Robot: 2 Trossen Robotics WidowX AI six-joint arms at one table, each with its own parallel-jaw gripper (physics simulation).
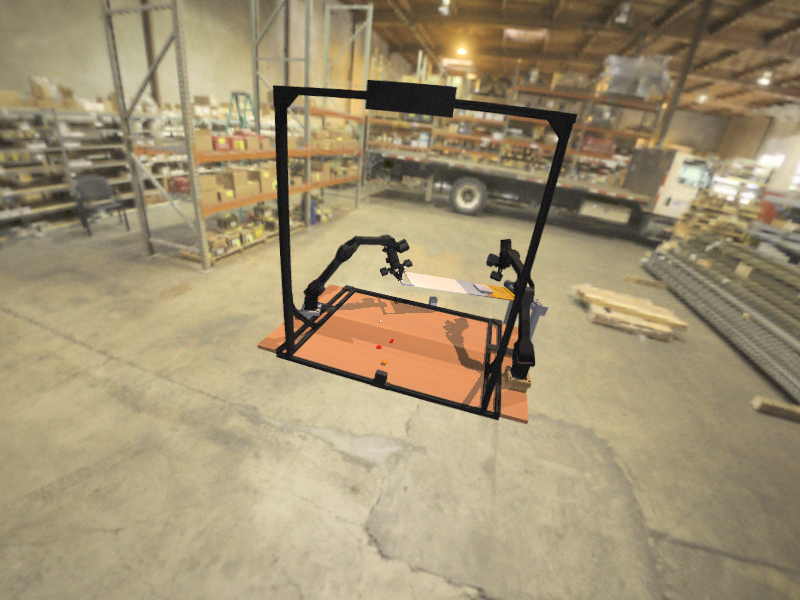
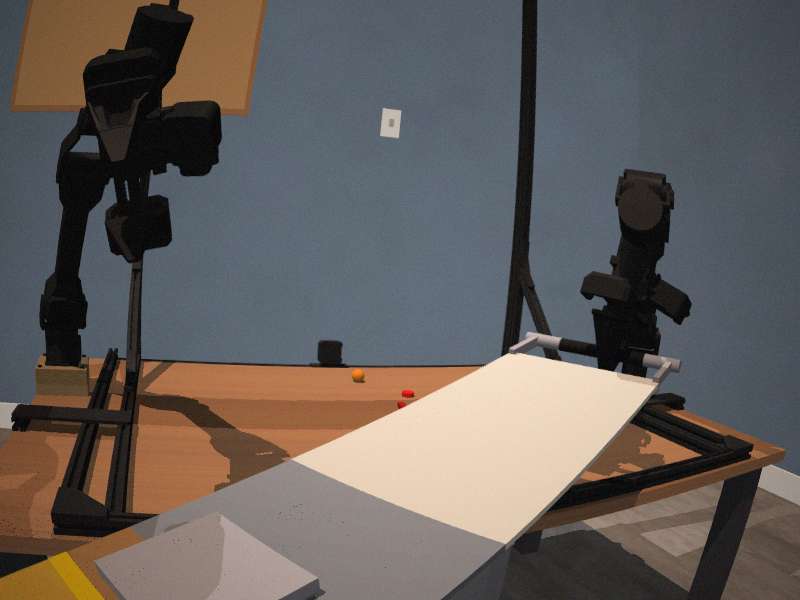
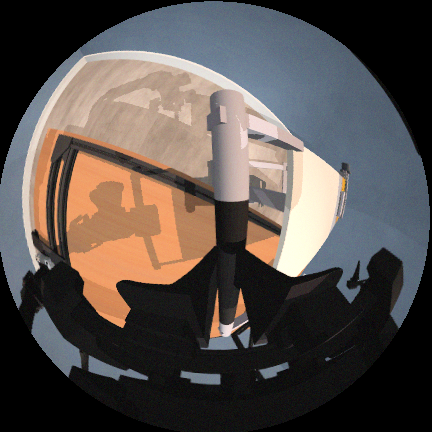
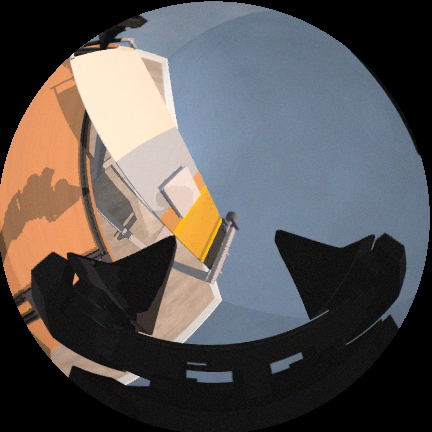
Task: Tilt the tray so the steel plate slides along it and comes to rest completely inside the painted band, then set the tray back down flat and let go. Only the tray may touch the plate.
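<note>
The long tray (image 1: 432,281) (image 2: 491,426) (image 3: 312,200) (image 4: 122,105) has its cream end held above the table; its slope is hard to judge. The steel plate (image 1: 482,288) (image 2: 206,561) (image 4: 181,191), a pale square, lies flat across the grey and orange sections. Its edge is at the near border of the yellow painted band (image 2: 32,584) (image 4: 199,225), most or all of it outside the band. My left gripper (image 1: 401,277) (image 2: 623,351) (image 3: 226,249) is shut on the black grip of the cream-end handle (image 3: 230,160). My right gripper (image 2: 126,206) (image 4: 226,238) is open and empty, above and apart from the tray.
A grey stand (image 1: 531,316) is beneath the band end, beside the table (image 1: 413,381). The far handle (image 4: 220,252) is free. An orange ball (image 1: 384,361) (image 2: 357,375) and red pieces (image 1: 378,346) (image 2: 407,393) lie on the table. A black frame (image 1: 283,226) surrounds the workspace.
</note>
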